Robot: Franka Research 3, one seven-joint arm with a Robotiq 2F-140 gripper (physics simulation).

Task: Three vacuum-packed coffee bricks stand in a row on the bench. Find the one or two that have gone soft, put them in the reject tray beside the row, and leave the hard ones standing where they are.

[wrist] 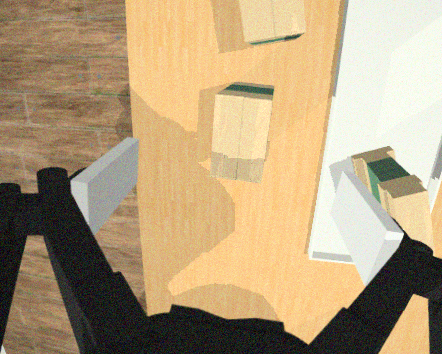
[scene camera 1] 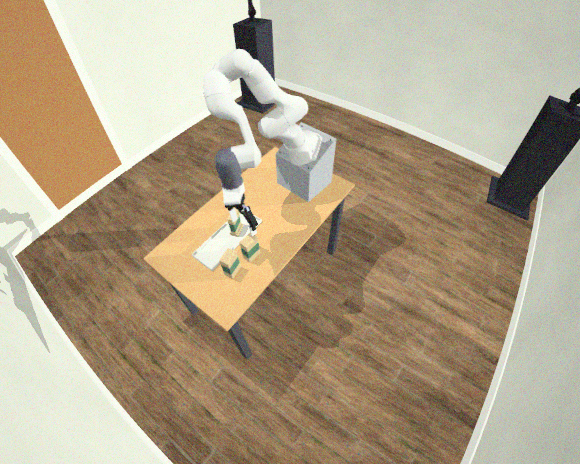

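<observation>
One coffee brick (scene camera 1: 250, 249) (wrist: 242, 130), tan with a green band, stands on the bench. Another brick (scene camera 1: 230, 264) (wrist: 275, 20) stands farther along the row, partly cut off in the wrist view. A third brick (scene camera 1: 234, 226) (wrist: 412, 200) stands in the white reject tray (scene camera 1: 212, 251) (wrist: 370, 100), at its end nearer the robot base; the right finger partly hides it in the wrist view. My gripper (scene camera 1: 244, 220) (wrist: 237, 176) is wide open and empty, above the bench near the first brick, which lies ahead of the fingertips in the wrist view and touches neither finger.
The wooden bench (scene camera 1: 192, 225) (wrist: 295, 300) carries the tray alongside the row. The bench edge shows at the left in the wrist view, with the floor beyond. The grey robot base block (scene camera 1: 305, 175) stands at the far end of the bench.
</observation>
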